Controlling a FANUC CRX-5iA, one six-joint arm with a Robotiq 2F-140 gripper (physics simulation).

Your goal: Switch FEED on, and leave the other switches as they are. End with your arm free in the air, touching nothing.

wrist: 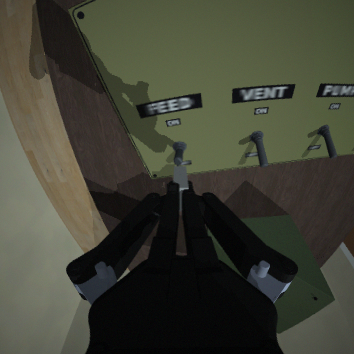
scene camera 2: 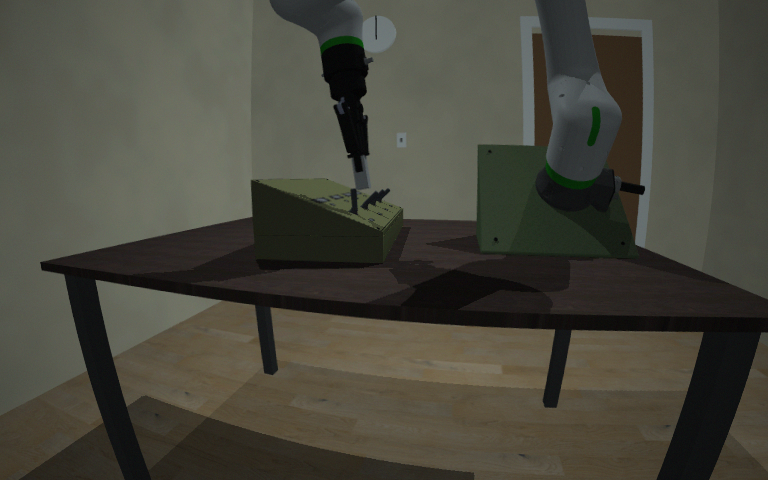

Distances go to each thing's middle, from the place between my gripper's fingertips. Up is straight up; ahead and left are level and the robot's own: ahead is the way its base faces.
Labels:
Right now my hand is 150 mm to the left of the olive switch box (scene camera 2: 293, 219), 130 mm short of it and 60 mm above it.

